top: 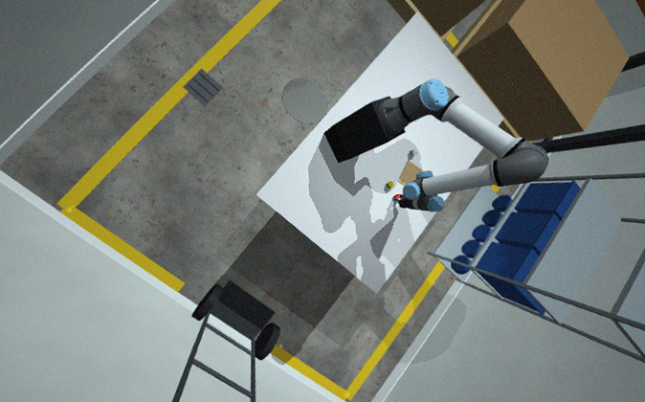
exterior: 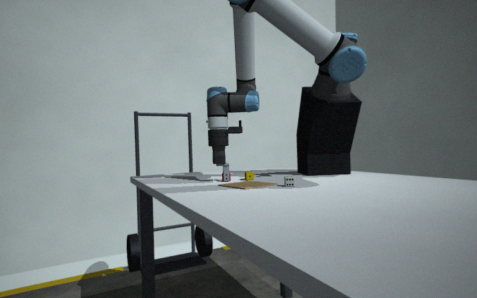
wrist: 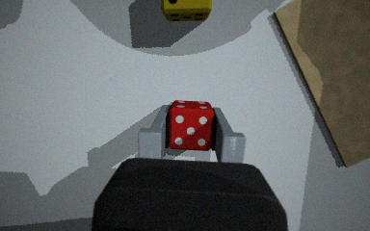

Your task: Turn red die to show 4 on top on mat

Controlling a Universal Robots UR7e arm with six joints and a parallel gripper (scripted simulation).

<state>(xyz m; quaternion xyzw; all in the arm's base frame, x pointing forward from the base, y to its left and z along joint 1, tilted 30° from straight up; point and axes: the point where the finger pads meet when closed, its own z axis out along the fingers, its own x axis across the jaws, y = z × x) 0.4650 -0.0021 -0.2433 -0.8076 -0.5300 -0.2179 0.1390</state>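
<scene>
Now: the tan mat 16 cm to the left of my hand and 2 cm below it. Also, from my hand: yellow die 9 cm behind, 2 cm to the left; then white die 27 cm to the left, 10 cm behind; then red die right at my hand.
</scene>
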